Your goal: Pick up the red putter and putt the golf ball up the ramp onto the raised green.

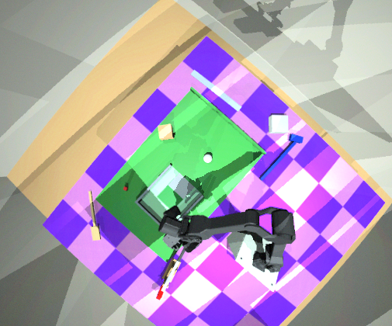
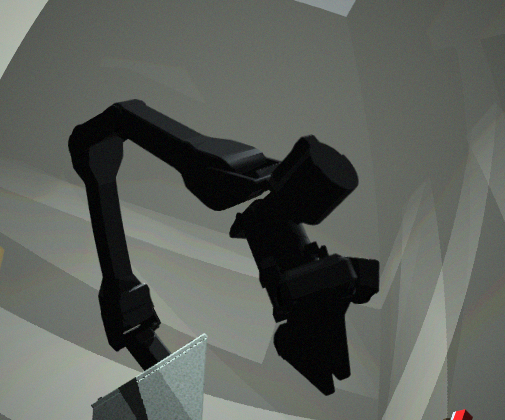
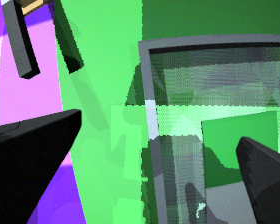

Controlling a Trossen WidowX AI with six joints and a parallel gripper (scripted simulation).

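The red putter is 120 mm behind my gripper tip, 220 mm to the left of it and 50 mm below it. The rest, counted from my gripper tip: white golf ball (50 mm ahead, 320 mm to the right, 80 mm below); red marker (300 mm ahead, 20 mm to the left, 90 mm below); green mat (120 mm ahead, 170 mm to the right, 100 mm below).
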